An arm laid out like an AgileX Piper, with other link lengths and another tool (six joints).
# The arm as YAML. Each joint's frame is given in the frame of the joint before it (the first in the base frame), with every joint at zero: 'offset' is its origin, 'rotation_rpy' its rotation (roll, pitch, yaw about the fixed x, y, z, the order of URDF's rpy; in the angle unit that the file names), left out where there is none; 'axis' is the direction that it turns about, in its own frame. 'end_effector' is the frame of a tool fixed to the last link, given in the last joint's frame.
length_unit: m
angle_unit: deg
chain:
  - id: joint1
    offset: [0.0, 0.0, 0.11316]
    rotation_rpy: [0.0, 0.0, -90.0]
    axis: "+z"
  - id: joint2
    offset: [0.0, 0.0, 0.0]
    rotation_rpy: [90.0, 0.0, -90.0]
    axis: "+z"
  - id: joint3
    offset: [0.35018, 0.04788, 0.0]
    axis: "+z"
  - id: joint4
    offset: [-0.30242, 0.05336, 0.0]
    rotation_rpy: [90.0, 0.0, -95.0]
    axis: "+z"
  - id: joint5
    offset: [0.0, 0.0, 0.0]
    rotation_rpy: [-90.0, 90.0, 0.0]
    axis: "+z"
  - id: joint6
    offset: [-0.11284, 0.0, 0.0]
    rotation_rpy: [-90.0, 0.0, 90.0]
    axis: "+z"
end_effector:
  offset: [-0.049, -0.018, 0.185]
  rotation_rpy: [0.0, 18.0, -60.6]
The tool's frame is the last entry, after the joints.
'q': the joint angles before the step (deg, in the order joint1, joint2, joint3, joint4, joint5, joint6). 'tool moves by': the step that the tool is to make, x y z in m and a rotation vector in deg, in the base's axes. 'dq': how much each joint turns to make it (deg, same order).
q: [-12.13, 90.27, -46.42, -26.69, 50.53, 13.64]
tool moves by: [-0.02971, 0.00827, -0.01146, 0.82, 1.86, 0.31]
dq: [0.00, -1.91, 5.01, 0.07, -1.21, 0.06]
